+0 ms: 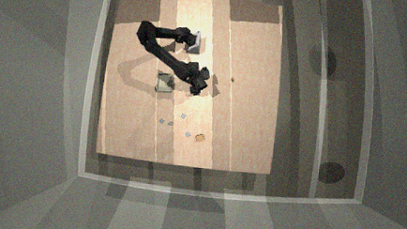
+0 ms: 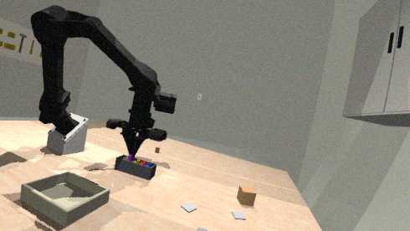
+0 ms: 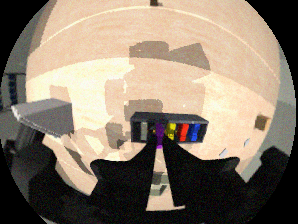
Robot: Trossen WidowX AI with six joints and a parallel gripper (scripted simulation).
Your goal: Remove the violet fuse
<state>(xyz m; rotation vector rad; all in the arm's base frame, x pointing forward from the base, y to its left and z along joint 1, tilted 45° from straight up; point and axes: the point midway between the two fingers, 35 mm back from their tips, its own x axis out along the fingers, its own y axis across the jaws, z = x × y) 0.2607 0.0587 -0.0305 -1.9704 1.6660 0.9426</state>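
Right now my gripper tip is 3 cm short of the grey tray, 21 cm to the left of it and 5 cm above it. The rest, counted from my gripper tip: violet fuse: 1 cm below; then brown cube: 36 cm ahead, 10 cm to the left, 3 cm below.
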